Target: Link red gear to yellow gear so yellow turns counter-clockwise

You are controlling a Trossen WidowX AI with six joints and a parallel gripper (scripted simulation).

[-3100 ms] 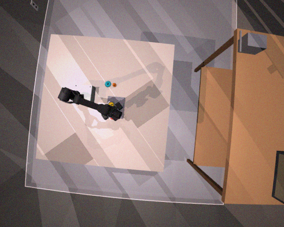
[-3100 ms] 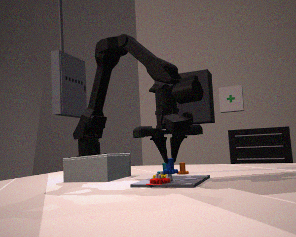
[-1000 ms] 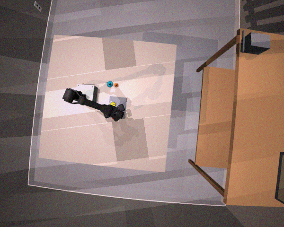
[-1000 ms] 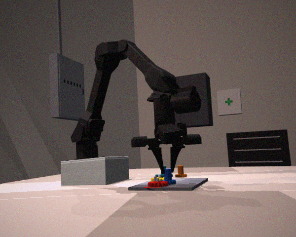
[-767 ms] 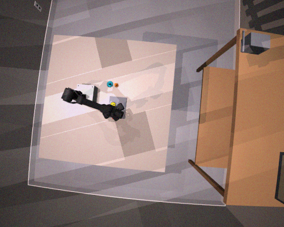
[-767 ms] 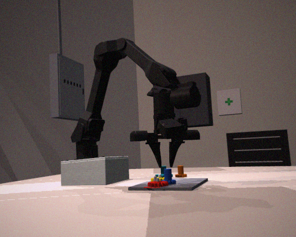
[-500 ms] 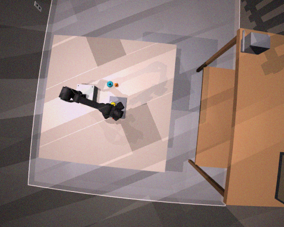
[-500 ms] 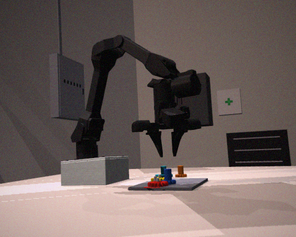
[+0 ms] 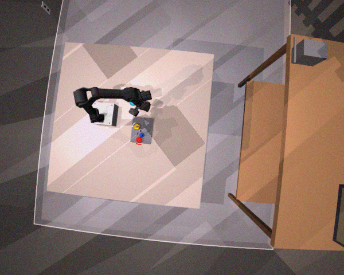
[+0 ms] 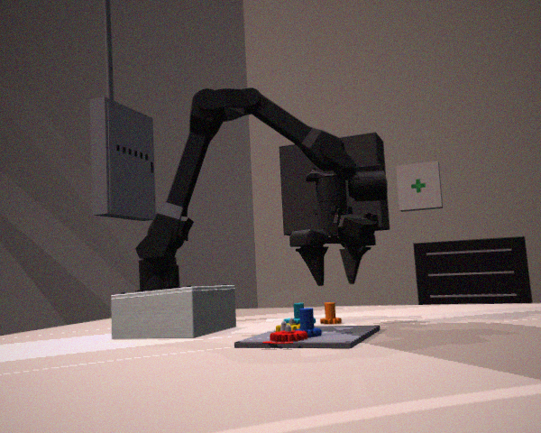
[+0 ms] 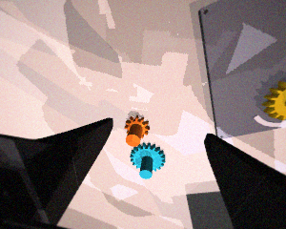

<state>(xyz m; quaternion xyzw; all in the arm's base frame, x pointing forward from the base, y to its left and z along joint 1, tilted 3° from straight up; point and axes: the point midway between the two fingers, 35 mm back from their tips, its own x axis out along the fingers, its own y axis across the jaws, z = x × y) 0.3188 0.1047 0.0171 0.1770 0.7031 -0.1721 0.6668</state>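
Right now my gripper tip is 60 mm above the orange gear, 50 mm to the right of it and 30 mm past it. Round my gripper tip: blue gear 220 mm to the right, 50 mm below; then teal gear 90 mm behind, 60 mm below, 50 mm to the left; then yellow gear 150 mm to the right, 60 mm below, 50 mm behind.
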